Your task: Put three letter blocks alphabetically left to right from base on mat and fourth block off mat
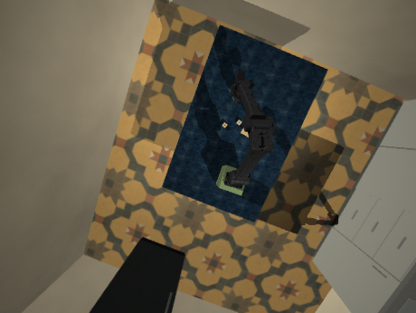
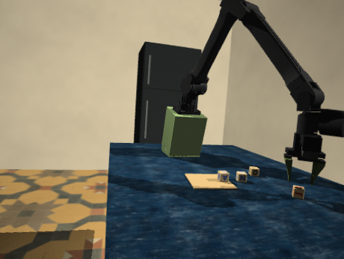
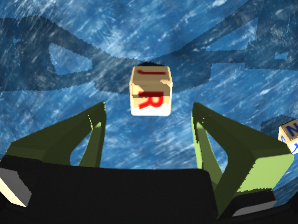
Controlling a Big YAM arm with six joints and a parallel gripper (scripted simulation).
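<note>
My hand is 190 mm past the tan mat, 200 mm to the left of it and 50 mm above it.
</note>
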